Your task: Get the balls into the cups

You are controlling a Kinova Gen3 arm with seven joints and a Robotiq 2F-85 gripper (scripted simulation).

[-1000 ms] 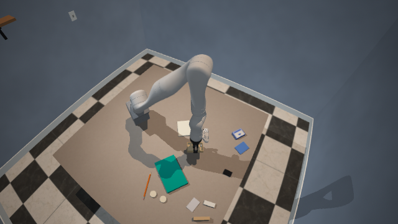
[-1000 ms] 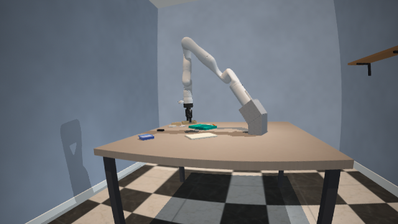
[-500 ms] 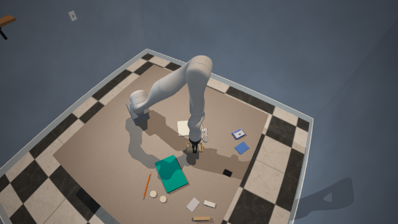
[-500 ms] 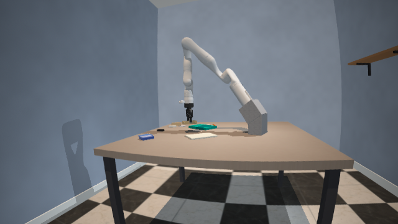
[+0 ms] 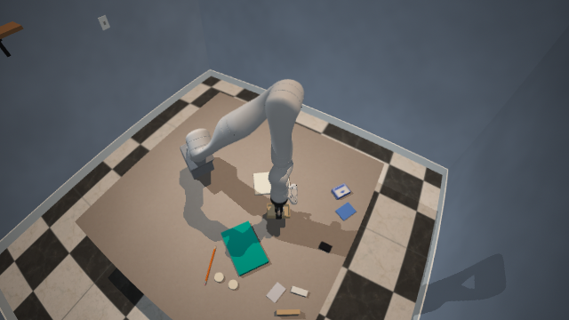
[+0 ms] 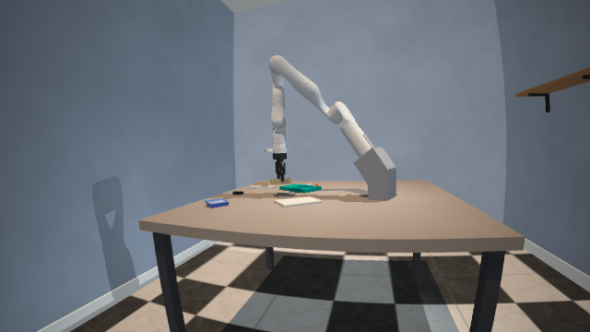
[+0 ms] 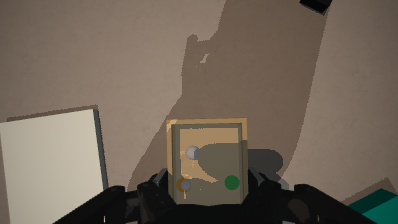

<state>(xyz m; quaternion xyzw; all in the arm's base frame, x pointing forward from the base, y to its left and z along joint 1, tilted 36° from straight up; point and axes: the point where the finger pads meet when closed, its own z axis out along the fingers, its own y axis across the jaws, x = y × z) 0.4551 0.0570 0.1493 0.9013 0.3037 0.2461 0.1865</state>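
Now: the covered wooden puzzle 20 mm below my hand. Round my hand: teal book: 50 mm behind, 220 mm to the right, 80 mm below; cream pad: 140 mm behind, 160 mm to the left, 90 mm below; black block: 270 mm ahead, 10 mm to the right, 80 mm below.
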